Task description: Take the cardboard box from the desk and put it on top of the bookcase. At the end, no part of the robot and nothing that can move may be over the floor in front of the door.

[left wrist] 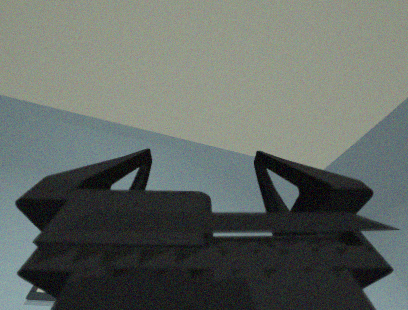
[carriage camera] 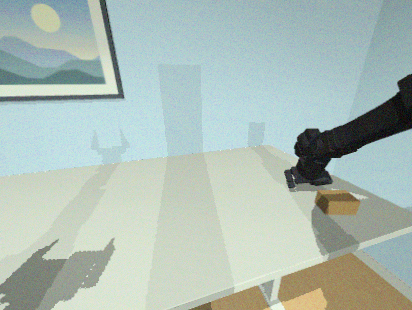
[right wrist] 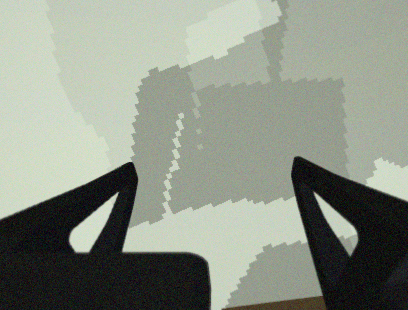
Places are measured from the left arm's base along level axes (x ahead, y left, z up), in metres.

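Pixels of known places: left gripper, fingertip midpoint: [left wrist: 203, 155]; right gripper, fingertip midpoint: [carriage camera: 301, 185] [right wrist: 212, 168].
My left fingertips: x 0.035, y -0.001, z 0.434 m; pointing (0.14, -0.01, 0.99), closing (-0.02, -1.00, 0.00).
Observation:
Ahead of a thing's pixels: the offset from my left fingertips to its top centre. "*": to the spot under its first point. Level surfaces: height alone.
The cardboard box @(dx +0.310, dy -0.756, dz -0.339 m) [carriage camera: 338, 203] is a small brown block on the right part of the white desk @(dz -0.389 m) [carriage camera: 190, 225] [right wrist: 30, 165], near its front edge. My right gripper [carriage camera: 308, 182] [right wrist: 212, 168] is open and empty, pointing down over the desk, behind and a little left of the box in the carriage view. In the right wrist view, a brown strip shows at the bottom edge; I cannot tell whether it is box or floor. My left gripper [left wrist: 203, 155] is open and empty, with wall and ceiling beyond it. The bookcase and the door do not show.
A framed mountain picture [carriage camera: 55, 91] hangs on the blue wall [carriage camera: 240, 65] behind the desk. A desk leg @(* dx +0.542, dy -0.749, dz -1.198 m) [carriage camera: 272, 289] and the brown floor @(dz -1.339 m) [carriage camera: 377, 287] show below the front edge. Shadows of the robot fall across the desk and wall. A side wall stands at the right.

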